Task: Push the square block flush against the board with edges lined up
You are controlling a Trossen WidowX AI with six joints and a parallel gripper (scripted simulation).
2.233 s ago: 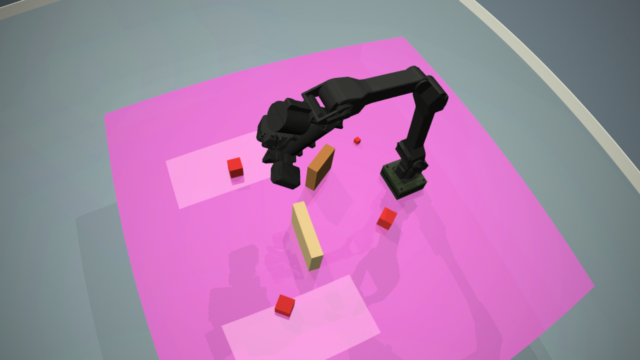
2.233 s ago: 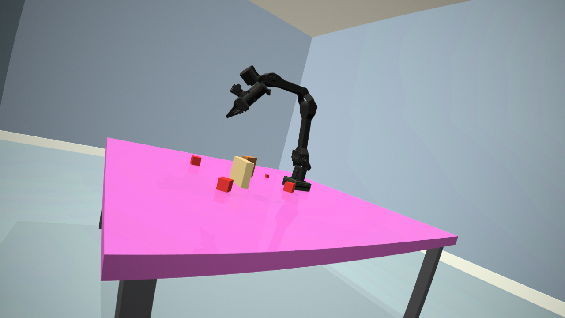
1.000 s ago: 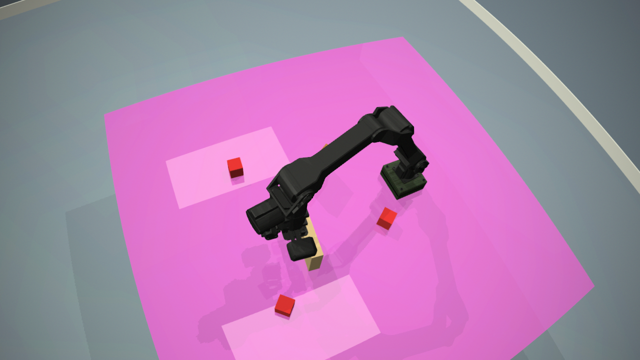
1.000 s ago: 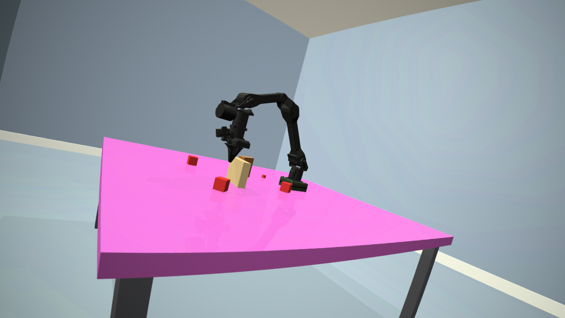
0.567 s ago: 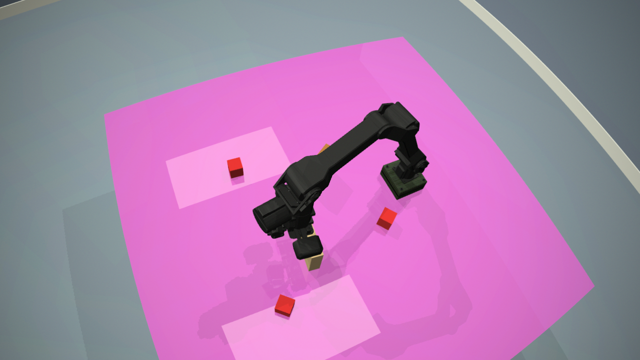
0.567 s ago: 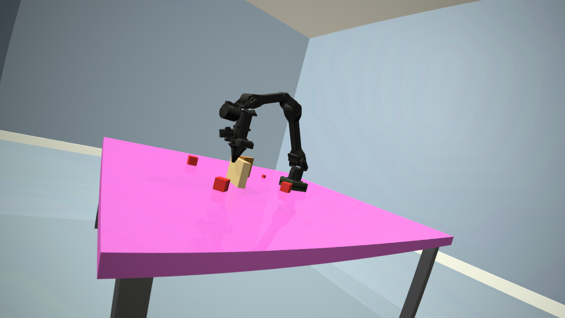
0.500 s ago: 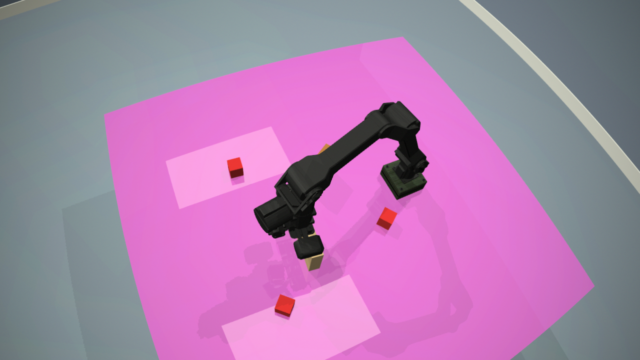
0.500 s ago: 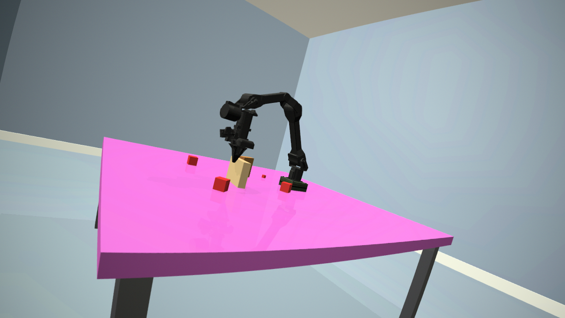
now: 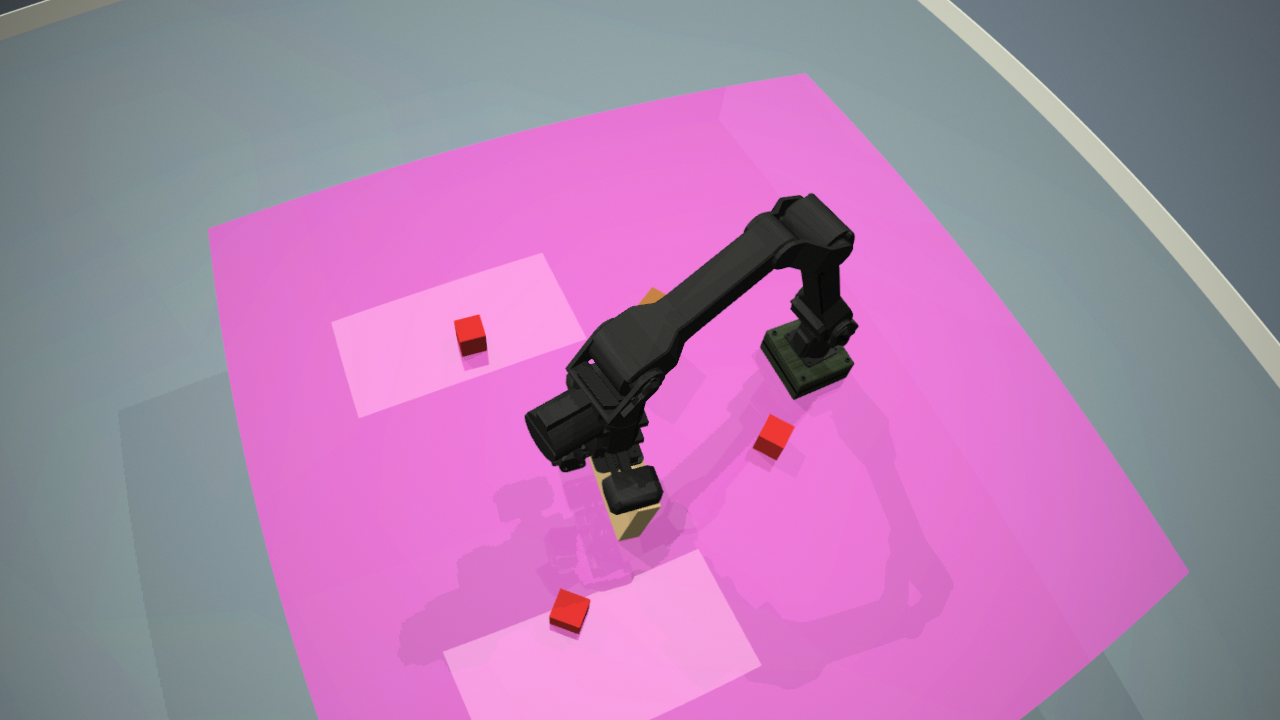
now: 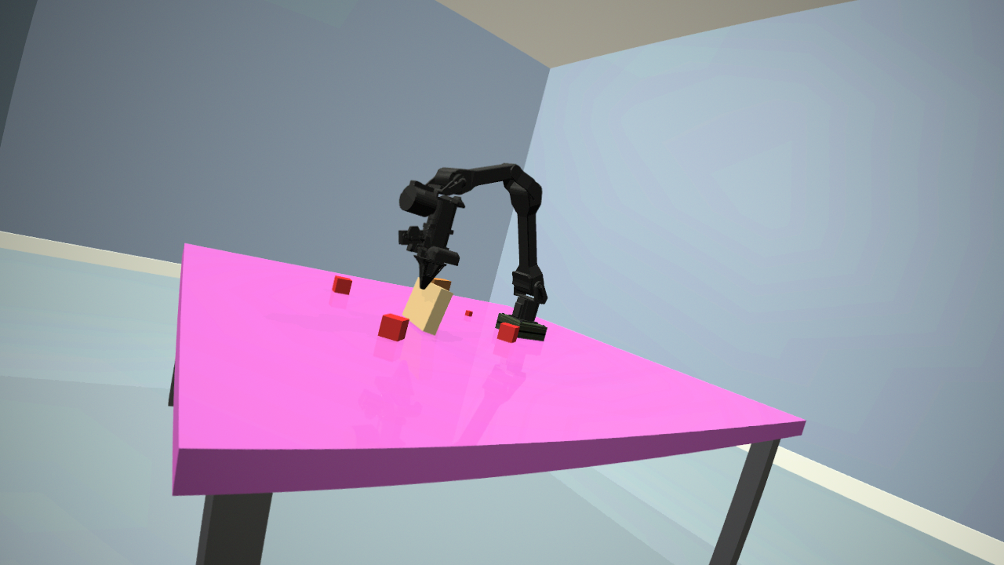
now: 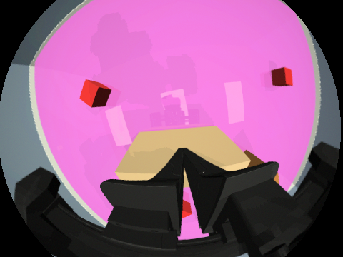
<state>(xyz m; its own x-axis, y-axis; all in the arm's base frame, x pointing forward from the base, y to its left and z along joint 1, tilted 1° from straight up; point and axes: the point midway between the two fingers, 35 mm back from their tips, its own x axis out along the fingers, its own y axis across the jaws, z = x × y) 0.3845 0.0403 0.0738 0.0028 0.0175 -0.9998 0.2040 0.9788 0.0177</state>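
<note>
The board lies 2 cm behind my gripper tip and 3 cm below it. Round my gripper tip: tiny red cube: 34 cm behind, 23 cm to the right, 8 cm below; then square block: 15 cm behind, 17 cm to the right, 4 cm below.
</note>
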